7 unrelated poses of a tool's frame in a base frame.
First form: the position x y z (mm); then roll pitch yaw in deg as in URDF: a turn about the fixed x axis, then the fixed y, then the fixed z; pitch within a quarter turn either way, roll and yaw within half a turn.
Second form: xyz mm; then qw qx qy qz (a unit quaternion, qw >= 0). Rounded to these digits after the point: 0 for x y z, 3 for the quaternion.
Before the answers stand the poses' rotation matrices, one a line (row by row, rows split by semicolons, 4 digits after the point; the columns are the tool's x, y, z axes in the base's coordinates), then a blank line. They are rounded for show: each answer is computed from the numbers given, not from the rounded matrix.
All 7 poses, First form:
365 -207 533 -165.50 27.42 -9.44
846 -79 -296 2.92 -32.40 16.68
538 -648 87 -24.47 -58.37 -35.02
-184 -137 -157 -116.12 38.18 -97.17
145 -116 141 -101.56 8.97 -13.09
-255 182 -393 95.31 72.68 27.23
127 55 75 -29.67 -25.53 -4.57
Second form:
0.8756 -0.2725 -0.3987; -0.1456 -0.9361 0.3201; -0.4605 -0.2223 -0.8594
0.8088 -0.3128 -0.4980; 0.2423 0.9488 -0.2024; 0.5358 0.0430 0.8432
0.4295 0.8111 -0.3970; -0.3010 0.5430 0.7840; 0.8515 -0.2172 0.4773
-0.0981 -0.3675 0.9248; -0.7799 0.6056 0.1579; -0.6181 -0.7058 -0.3461
0.9621 -0.1942 0.1915; -0.2237 -0.1606 0.9613; -0.1559 -0.9677 -0.1979
0.2647 0.8876 0.3770; 0.1362 0.3527 -0.9258; -0.9547 0.2964 -0.0276
0.8995 0.2819 -0.3338; -0.0719 0.8491 0.5233; 0.4310 -0.4467 0.7841

365 -207 533 0.142 -0.958 0.109 0.224
846 -79 -296 0.949 0.065 -0.272 0.146
538 -648 87 0.783 -0.320 -0.399 -0.355
-184 -137 -157 0.539 -0.401 0.716 -0.191
145 -116 141 0.633 -0.762 0.137 -0.012
-255 182 -393 0.630 0.485 0.528 -0.298
127 55 75 0.940 -0.258 -0.203 -0.094

